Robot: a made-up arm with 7 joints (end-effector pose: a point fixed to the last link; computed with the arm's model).
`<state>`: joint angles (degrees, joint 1 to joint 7).
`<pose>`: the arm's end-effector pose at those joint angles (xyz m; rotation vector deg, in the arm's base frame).
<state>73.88 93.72 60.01 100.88 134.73 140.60 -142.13</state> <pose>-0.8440 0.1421 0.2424 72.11 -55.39 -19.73</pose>
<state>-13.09 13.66 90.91 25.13 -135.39 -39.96 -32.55</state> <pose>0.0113 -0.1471 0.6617 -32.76 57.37 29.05</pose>
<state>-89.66 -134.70 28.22 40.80 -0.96 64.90 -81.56</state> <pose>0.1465 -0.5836 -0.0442 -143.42 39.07 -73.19</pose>
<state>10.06 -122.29 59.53 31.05 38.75 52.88 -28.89</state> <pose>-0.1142 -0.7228 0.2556 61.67 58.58 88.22</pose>
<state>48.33 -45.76 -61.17 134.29 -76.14 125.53 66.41</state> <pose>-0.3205 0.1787 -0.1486 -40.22 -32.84 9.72</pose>
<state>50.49 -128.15 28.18 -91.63 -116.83 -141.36 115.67</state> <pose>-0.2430 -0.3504 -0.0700 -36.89 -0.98 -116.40</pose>
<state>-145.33 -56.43 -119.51 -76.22 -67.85 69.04 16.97</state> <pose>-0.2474 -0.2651 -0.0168 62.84 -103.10 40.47</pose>
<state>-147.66 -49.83 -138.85 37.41 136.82 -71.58 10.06</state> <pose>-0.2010 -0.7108 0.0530 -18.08 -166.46 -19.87</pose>
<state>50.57 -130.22 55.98 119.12 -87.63 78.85 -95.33</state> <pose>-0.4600 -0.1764 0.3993 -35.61 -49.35 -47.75</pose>
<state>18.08 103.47 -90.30 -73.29 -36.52 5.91 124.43</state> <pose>0.0363 -0.4598 -0.0049 -90.72 -120.05 -90.42</pose>
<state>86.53 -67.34 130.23 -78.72 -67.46 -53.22 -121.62</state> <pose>-0.1864 -0.1837 0.1951 22.86 -30.00 142.83</pose>
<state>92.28 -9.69 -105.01 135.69 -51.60 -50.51 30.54</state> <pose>0.1467 -0.0245 -0.1739 8.48 116.96 -98.99</pose>
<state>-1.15 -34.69 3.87 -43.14 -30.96 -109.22 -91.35</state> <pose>0.0755 -0.0725 -0.0013 30.49 66.11 81.75</pose>
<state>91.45 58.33 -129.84 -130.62 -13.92 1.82 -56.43</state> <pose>0.0831 -0.4351 0.2500 -162.89 -8.72 16.58</pose>
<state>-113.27 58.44 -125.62 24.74 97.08 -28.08 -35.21</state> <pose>0.2483 -0.2728 0.5922 -57.20 131.85 -35.02</pose>
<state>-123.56 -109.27 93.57 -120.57 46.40 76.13 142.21</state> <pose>0.2380 0.1977 0.0260 18.48 22.95 82.36</pose>
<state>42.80 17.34 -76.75 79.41 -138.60 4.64 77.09</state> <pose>0.0554 -0.0124 -0.2973 -161.42 11.93 6.85</pose>
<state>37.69 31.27 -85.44 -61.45 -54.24 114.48 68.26</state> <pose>0.0278 -0.4620 -0.1034 -56.60 -110.90 95.85</pose>
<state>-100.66 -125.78 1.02 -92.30 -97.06 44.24 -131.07</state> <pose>0.1701 -0.4603 0.5055 -21.17 -41.99 110.07</pose>
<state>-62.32 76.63 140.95 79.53 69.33 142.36 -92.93</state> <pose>-0.0888 0.2765 0.6538 10.65 -27.48 -82.69</pose>
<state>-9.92 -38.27 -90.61 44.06 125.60 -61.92 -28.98</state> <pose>-0.2344 -0.5789 -0.2589 52.68 57.07 35.61</pose>
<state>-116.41 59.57 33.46 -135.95 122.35 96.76 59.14</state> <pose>0.2892 -0.5571 -0.5195 113.44 -49.92 -54.92</pose>
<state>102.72 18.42 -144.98 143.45 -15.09 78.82 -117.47</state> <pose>0.2275 -0.0786 0.1947 4.23 10.32 -9.07</pose>
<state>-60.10 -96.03 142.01 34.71 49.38 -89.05 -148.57</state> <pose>0.5539 -0.6467 0.4482 -18.65 61.61 113.13</pose>
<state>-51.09 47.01 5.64 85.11 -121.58 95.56 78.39</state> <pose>0.4477 0.2416 0.2744 3.82 42.28 -6.02</pose>
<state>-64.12 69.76 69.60 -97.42 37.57 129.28 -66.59</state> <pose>0.4249 -0.7324 -0.0928 123.90 78.02 23.34</pose>
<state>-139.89 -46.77 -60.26 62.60 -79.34 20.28 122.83</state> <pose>0.0931 -0.1631 0.4052 -28.10 19.65 56.97</pose>
